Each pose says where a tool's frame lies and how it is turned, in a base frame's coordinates. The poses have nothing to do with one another.
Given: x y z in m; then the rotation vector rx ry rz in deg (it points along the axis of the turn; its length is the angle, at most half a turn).
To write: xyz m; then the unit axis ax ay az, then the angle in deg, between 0 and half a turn. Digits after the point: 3 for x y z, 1 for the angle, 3 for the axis.
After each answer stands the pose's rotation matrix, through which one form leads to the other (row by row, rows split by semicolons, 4 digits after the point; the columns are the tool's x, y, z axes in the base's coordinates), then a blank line. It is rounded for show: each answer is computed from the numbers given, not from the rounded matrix.
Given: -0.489 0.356 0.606 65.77 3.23 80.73
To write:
-0.489 0.356 0.606 0.631 0.031 0.775 104.2
0.2512 -0.7269 0.6391; 0.7757 -0.2438 -0.5822; 0.5790 0.6420 0.5026

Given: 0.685 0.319 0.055 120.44 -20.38 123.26
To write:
0.685 0.319 0.055 0.694 -0.117 0.710 173.5
-0.0333 -0.2425 0.9696; -0.0825 -0.9661 -0.2445; 0.9960 -0.0881 0.0122

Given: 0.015 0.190 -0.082 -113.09 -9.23 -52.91
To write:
0.015 0.190 -0.082 -0.903 -0.074 -0.423 125.2
0.7099 0.4503 0.5415; -0.2404 -0.5678 0.7873; 0.6620 -0.6891 -0.2948

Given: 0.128 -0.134 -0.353 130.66 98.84 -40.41
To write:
0.128 -0.134 -0.353 0.774 0.586 -0.239 168.7
0.2068 0.9451 -0.2530; 0.8516 -0.3012 -0.4290; -0.4816 -0.1267 -0.8672

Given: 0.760 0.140 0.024 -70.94 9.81 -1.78
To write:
0.760 0.140 0.024 -0.990 0.137 -0.025 71.6
0.9867 -0.0693 0.1468; -0.1165 0.3279 0.9375; -0.1131 -0.9422 0.3155

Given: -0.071 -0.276 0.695 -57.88 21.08 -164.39
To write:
-0.071 -0.276 0.695 -0.330 0.120 -0.936 175.6
-0.7799 -0.0064 0.6259; -0.1517 -0.9682 -0.1990; 0.6072 -0.2501 0.7541

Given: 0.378 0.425 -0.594 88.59 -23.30 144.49
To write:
0.378 0.425 -0.594 0.518 -0.136 0.845 171.1
-0.4549 -0.2711 0.8483; -0.0092 -0.9510 -0.3089; 0.8905 -0.1484 0.4301

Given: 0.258 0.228 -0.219 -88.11 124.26 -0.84
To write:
0.258 0.228 -0.219 -0.578 0.816 -0.006 152.3
-0.2548 -0.8871 0.3848; -0.8923 0.3691 0.2601; -0.3728 -0.2771 -0.8856

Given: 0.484 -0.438 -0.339 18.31 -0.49 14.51
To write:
0.484 -0.438 -0.339 0.784 -0.021 0.621 23.4
0.9683 -0.2476 0.0316; 0.2449 0.9180 -0.3119; 0.0482 0.3097 0.9496

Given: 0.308 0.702 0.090 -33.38 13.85 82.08
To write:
0.308 0.702 0.090 -0.372 0.154 0.915 89.7
0.1433 -0.9724 -0.1843; 0.8580 0.0292 0.5127; -0.4932 -0.2316 0.8385

